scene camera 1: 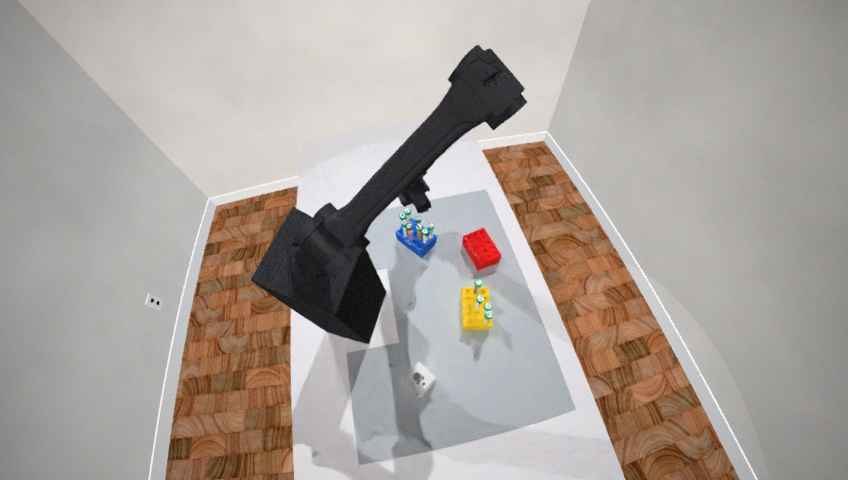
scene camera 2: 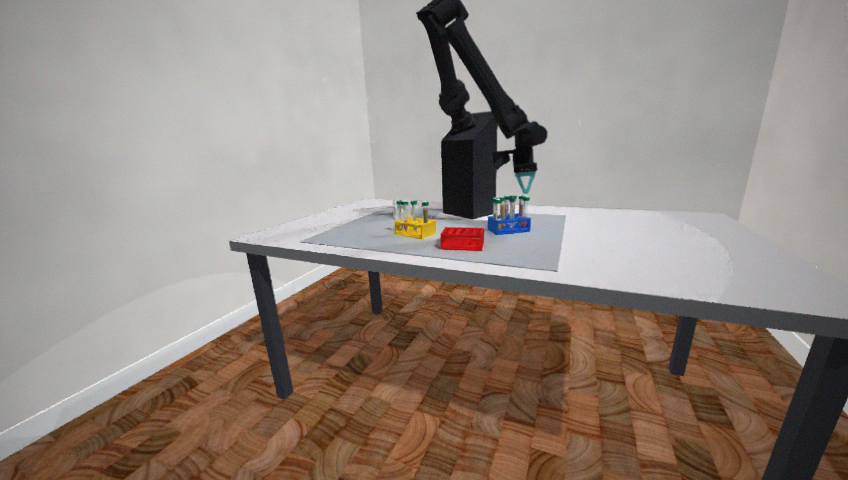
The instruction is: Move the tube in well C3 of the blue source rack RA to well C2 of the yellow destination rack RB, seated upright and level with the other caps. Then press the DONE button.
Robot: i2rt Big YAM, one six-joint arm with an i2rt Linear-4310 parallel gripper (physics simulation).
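Places are measured from the arm's base along level axes (x back, y left, z down), in millimetres.
Pixels of known places: gripper, fingertip midpoint: (scene camera 2: pixel 526 193); arm's base, link origin: (scene camera 1: pixel 308 268) (scene camera 2: pixel 464 126).
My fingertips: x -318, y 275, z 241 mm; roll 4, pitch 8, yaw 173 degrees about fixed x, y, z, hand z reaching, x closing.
Note:
For each thing: its top centre in the pictures, then the offset to it from my fingertips. "spot": a spot on its surface instead. Level surfaces: height alone.
- blue source rack, top centre: (scene camera 1: pixel 415 234) (scene camera 2: pixel 508 217) dz +91, dx +29, dy -56 mm
- grey mat, surface height: dz +141 mm
- small white DONE button box, surface spot: (scene camera 1: pixel 419 378) spot: dz +78, dx +166, dy -533 mm
- empty red rack, top centre: (scene camera 2: pixel 462 230) (scene camera 1: pixel 482 245) dz +91, dx -181, dy -185 mm
- table's, surface height: dz +144 mm
The blue source rack (scene camera 1: pixel 416 242) (scene camera 2: pixel 508 225) stands on the grey mat (scene camera 1: pixel 522 382) (scene camera 2: pixel 528 250) and holds several green-capped tubes (scene camera 1: pixel 417 227) (scene camera 2: pixel 510 206). The yellow destination rack (scene camera 1: pixel 474 310) (scene camera 2: pixel 414 227) holds three green-capped tubes (scene camera 1: pixel 488 309) (scene camera 2: pixel 403 209). My gripper (scene camera 2: pixel 525 191) (scene camera 1: pixel 419 208) is shut with nothing between its teal fingers. It points down just above the tube caps at the blue rack's far right end. I cannot tell the single wells apart at this distance. The small white DONE button box (scene camera 1: pixel 419 378) sits near the mat's front.
An empty red rack (scene camera 1: pixel 481 249) (scene camera 2: pixel 462 238) lies between the blue and yellow racks. The arm's black base block (scene camera 1: pixel 322 277) (scene camera 2: pixel 468 167) stands at the table's (scene camera 2: pixel 654 262) back edge behind the racks.

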